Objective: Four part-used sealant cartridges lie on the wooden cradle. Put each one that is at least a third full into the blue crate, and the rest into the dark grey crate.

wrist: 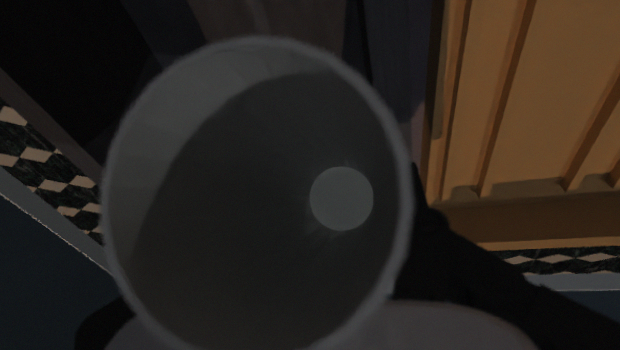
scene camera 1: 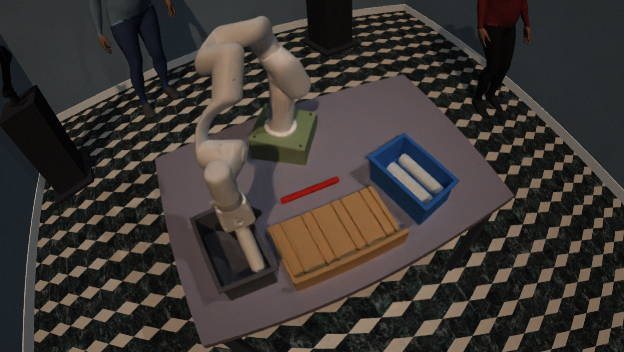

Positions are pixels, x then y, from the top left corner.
Scene:
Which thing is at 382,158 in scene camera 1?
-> A blue crate.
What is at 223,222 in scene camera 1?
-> My gripper.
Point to a wooden cradle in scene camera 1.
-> At 311,256

